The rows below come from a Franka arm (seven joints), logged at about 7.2 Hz.
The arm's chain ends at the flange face. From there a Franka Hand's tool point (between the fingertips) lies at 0.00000 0.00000 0.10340 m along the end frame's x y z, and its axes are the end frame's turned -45 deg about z.
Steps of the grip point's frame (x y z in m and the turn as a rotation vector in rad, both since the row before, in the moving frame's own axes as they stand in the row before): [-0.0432, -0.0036, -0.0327, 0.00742, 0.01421, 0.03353]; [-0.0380, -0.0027, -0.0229, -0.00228, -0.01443, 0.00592]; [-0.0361, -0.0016, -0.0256, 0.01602, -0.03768, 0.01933]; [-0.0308, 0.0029, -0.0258, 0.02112, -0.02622, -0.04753]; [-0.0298, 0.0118, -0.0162, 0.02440, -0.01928, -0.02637]
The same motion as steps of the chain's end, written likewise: [-0.0336, 0.0296, -0.0327, 0.01529, 0.00480, 0.03353]; [-0.0279, 0.0237, -0.0229, -0.01182, -0.00859, 0.00592]; [-0.0227, 0.0228, -0.0255, -0.01532, -0.03797, 0.01933]; [-0.0163, 0.0234, -0.0257, -0.00361, -0.03347, -0.04753]; [-0.0095, 0.0297, -0.0162, 0.00362, -0.03089, -0.02637]
